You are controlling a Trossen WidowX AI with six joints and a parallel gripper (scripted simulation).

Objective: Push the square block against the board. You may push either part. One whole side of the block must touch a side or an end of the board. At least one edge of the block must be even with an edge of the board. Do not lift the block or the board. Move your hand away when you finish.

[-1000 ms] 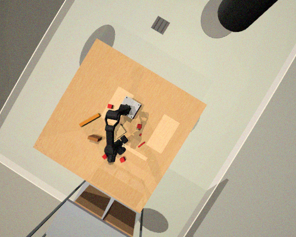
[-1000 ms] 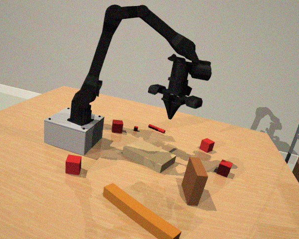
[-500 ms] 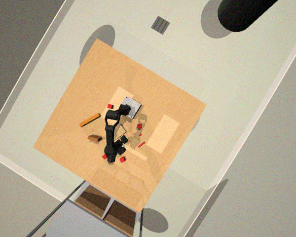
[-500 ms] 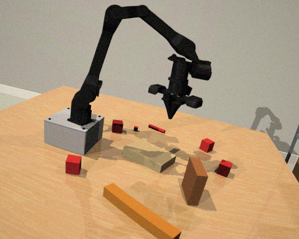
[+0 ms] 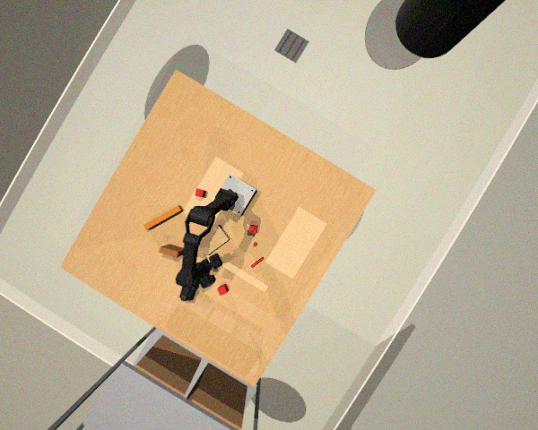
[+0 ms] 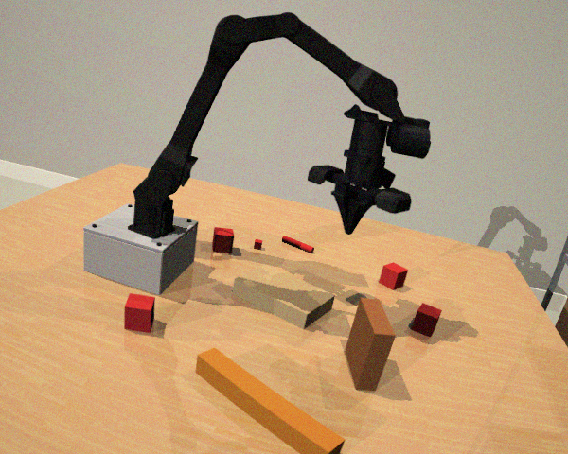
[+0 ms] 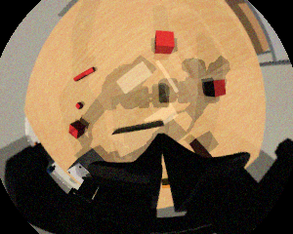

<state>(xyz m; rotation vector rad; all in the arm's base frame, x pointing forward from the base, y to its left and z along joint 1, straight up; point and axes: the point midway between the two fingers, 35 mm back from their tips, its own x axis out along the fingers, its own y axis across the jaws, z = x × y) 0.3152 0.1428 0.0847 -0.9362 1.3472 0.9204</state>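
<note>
Right now my gripper tip is 190 mm to the left of the brown square block, 100 mm short of it and 90 mm above it. Also, from my gripper tip: thin red stick (190 mm to the left, 150 mm behind, 130 mm below); tiny red cube (210 mm behind, 130 mm below, 120 mm to the left); pale flat block (120 mm below, 70 mm to the right, 70 mm behind).
</note>
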